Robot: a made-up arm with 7 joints. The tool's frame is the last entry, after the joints.
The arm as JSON. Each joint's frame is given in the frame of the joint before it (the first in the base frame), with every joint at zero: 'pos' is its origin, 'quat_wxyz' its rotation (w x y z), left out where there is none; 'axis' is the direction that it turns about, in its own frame. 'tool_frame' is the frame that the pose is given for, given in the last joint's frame.
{
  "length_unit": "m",
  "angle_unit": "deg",
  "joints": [
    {
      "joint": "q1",
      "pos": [
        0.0,
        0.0,
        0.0
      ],
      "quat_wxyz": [
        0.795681,
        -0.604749,
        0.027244,
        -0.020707
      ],
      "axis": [
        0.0,
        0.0,
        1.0
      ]
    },
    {
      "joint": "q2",
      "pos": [
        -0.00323,
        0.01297,
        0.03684
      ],
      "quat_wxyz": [
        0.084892,
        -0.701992,
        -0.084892,
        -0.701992
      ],
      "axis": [
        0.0,
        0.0,
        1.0
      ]
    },
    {
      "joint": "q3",
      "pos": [
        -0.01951,
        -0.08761,
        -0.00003
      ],
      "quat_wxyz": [
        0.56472,
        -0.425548,
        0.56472,
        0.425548
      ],
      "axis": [
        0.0,
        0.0,
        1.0
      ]
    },
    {
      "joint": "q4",
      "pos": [
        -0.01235,
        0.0,
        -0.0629
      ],
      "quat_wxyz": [
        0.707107,
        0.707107,
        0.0,
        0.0
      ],
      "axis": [
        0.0,
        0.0,
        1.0
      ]
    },
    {
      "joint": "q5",
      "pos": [
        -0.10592,
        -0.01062,
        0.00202
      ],
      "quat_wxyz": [
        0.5,
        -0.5,
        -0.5,
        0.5
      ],
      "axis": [
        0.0,
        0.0,
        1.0
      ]
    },
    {
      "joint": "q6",
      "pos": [
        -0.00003,
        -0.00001,
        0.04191
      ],
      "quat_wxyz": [
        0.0,
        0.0,
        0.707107,
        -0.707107
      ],
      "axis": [
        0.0,
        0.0,
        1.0
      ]
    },
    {
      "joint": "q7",
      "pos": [
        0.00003,
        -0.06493,
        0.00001
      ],
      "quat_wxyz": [
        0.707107,
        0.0,
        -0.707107,
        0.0
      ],
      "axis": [
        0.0,
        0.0,
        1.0
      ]
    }
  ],
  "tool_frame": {
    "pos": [
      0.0,
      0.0,
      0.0
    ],
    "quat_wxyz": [
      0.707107,
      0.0,
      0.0,
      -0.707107
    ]
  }
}
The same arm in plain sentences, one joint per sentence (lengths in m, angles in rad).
The arm has seven revolute joints in a row. What follows holds with every joint at zero, and every direction is one of the base frame's.
Joint 1 lies at the same point as the base frame's origin and rotates about the direction (0.068403, 0.961235, 0.26711).
Joint 2 lies 0.0007 m along -x and 0.0391 m along +y and 0.0026 m along -z from joint 1 and rotates about the direction (0.968889, -0.0002, -0.247497).
Joint 3 lies 0.0222 m along -x and 0.0054 m along +y and 0.0868 m along -z from joint 2 and rotates about the direction (0.247497, -0.0001, 0.968889).
Joint 4 lies 0.0036 m along -x and 0.064 m along -z from joint 3 and rotates about the direction (0.0002, 1, 0).
Joint 5 lies 0.1 m along +x and 0.002 m along +y and 0.0365 m along -z from joint 4 and rotates about the direction (0.968889, -0.0002, -0.247497).
Joint 6 lies 0.0406 m along +x and 0.0104 m along -z from joint 5 and rotates about the direction (0.0002, 1, 0).
Joint 7 lies 0.0629 m along +x and 0.0161 m along -z from joint 6 and rotates about the direction (0.247497, -0.0001, 0.968889).
The tool frame, which is the frame that the pose is given for, lies at the same point as joint 7; its axes are the base frame's turned by roll 0, pitch 0.2501 and yaw -0.0002 rad (as in URDF: about the fixed x, then y, then z).

